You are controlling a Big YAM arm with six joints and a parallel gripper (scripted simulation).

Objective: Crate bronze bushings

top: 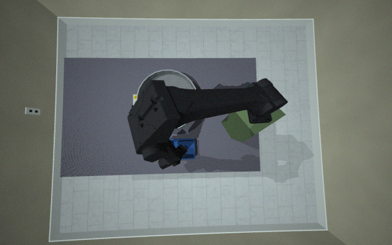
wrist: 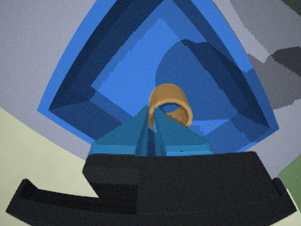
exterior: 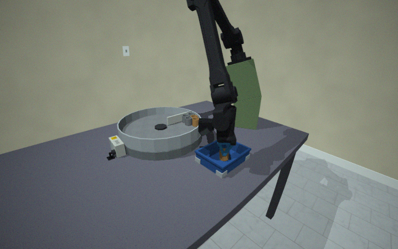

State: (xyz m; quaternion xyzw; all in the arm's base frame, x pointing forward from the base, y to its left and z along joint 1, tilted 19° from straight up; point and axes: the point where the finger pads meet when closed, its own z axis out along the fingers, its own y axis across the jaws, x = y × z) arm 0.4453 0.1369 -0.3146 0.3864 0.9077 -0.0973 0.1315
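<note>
Now: the blue crate 1 cm behind my hand, 1 cm to the right of it and 2 cm below it. From my hand the other things lie so: grey turning table (6 cm ahead, 36 cm to the right, 1 cm above).
</note>
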